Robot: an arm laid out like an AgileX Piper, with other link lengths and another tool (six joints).
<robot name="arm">
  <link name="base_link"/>
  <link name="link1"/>
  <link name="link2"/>
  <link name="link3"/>
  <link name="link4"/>
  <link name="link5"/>
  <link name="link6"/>
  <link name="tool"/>
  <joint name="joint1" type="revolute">
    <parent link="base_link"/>
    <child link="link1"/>
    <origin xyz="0 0 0.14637"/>
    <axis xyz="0 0 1"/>
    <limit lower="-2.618" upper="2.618"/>
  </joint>
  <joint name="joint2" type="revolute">
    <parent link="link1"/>
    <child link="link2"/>
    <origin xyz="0 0 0" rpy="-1.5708 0 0"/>
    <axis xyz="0 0 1"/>
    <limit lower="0" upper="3.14"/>
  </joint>
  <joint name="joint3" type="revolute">
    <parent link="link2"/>
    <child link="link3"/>
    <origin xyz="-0.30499 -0.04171 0"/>
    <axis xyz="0 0 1"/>
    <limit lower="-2.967" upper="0"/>
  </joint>
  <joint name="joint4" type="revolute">
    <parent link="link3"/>
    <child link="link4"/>
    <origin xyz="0.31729 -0.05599 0" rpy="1.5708 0 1.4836"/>
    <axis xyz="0 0 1"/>
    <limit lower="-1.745" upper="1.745"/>
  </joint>
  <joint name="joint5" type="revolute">
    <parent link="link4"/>
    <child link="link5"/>
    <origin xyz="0 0 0" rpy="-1.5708 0 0"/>
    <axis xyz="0 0 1"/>
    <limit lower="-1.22" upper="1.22"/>
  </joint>
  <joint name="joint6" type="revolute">
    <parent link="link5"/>
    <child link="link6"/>
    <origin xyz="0 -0.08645 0" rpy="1.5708 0 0"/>
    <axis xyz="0 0 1"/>
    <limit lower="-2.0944" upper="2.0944"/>
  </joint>
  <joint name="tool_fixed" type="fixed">
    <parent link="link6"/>
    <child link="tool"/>
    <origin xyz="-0.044 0.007 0.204" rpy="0 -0.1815 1.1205"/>
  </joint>
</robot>
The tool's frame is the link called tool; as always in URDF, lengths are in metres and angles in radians.
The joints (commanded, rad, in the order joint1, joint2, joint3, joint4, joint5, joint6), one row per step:
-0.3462 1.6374 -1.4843 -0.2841 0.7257 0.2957
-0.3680 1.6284 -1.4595 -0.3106 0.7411 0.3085
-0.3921 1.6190 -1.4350 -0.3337 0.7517 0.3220
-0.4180 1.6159 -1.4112 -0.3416 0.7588 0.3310
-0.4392 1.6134 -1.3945 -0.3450 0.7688 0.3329
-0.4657 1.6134 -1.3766 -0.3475 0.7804 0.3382
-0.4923 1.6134 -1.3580 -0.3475 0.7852 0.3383
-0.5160 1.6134 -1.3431 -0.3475 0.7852 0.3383
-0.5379 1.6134 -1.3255 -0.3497 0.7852 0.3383
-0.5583 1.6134 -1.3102 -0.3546 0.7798 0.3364
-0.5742 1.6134 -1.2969 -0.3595 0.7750 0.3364
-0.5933 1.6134 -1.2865 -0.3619 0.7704 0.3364
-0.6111 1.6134 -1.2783 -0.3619 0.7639 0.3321
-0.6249 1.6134 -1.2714 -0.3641 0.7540 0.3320
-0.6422 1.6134 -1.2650 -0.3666 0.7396 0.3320
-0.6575 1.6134 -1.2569 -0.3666 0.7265 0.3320
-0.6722 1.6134 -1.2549 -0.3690 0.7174 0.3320
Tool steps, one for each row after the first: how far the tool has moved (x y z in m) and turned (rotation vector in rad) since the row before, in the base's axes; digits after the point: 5 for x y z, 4 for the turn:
-0.01531 -0.01472 -0.01013 -0.0070 0.0325 -0.0332
-0.01546 -0.01496 -0.00857 -0.0049 0.0259 -0.0349
-0.01412 -0.01327 -0.01203 0.0080 0.0242 -0.0339
-0.01208 -0.00993 -0.00934 0.0073 0.0222 -0.0255
-0.01453 -0.01206 -0.01166 0.0123 0.0247 -0.0340
-0.01342 -0.01099 -0.01078 0.0105 0.0206 -0.0283
-0.01101 -0.00963 -0.00783 0.0072 0.0130 -0.0237
-0.01137 -0.00840 -0.00904 0.0070 0.0163 -0.0215
-0.00954 -0.00818 -0.00665 0.0009 0.0120 -0.0161
-0.00785 -0.00621 -0.00568 0.0010 0.0098 -0.0132
-0.00841 -0.00745 -0.00437 0.0017 0.0062 -0.0170
-0.00687 -0.00665 -0.00311 0.0003 0.0036 -0.0121
-0.00467 -0.00566 -0.00165 -0.0024 -0.0011 -0.0098
-0.00503 -0.00743 -0.00058 -0.0051 -0.0050 -0.0117
-0.00482 -0.00584 -0.00183 -0.0015 -0.0040 -0.0108
-0.00448 -0.00656 0.00075 -0.0051 -0.0042 -0.0109

